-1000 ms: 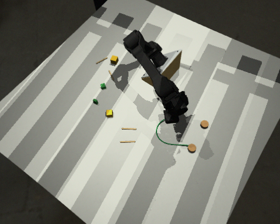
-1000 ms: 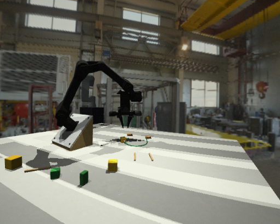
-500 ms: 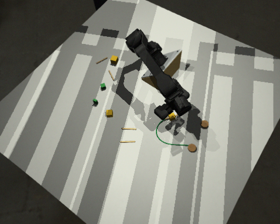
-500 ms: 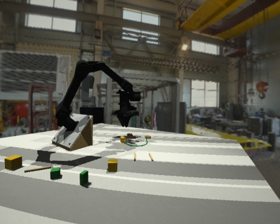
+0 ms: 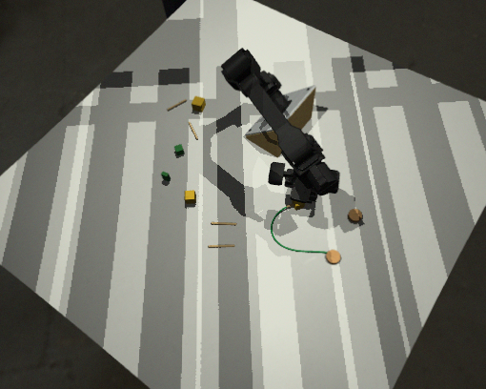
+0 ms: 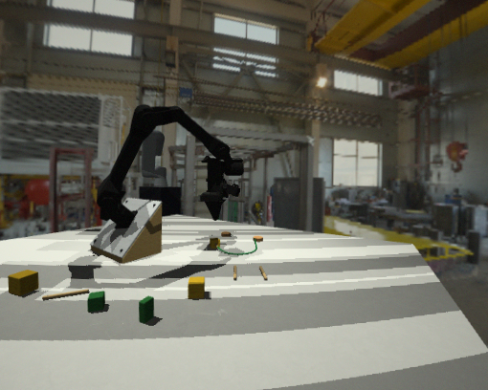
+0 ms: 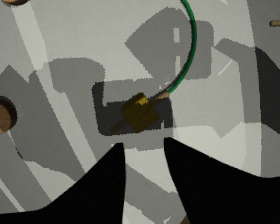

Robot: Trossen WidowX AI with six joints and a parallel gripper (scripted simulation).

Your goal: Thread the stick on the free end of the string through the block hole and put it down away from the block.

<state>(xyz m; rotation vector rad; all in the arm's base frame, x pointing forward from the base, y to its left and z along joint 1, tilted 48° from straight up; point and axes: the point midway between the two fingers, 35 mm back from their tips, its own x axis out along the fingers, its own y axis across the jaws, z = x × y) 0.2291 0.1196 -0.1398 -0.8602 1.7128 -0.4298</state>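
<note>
My gripper tip is now 10 mm short of the thin wooden stick, 20 mm to the left of it and 80 mm above it. From my gripper tip the other things lie so: yellow-brown block (170 mm behind, 470 mm to the right, 80 mm below); then green cube (10 mm ahead, 430 mm to the right, 80 mm below); then round wooden button (100 mm ahead, 160 mm to the left, 90 mm below).
</note>
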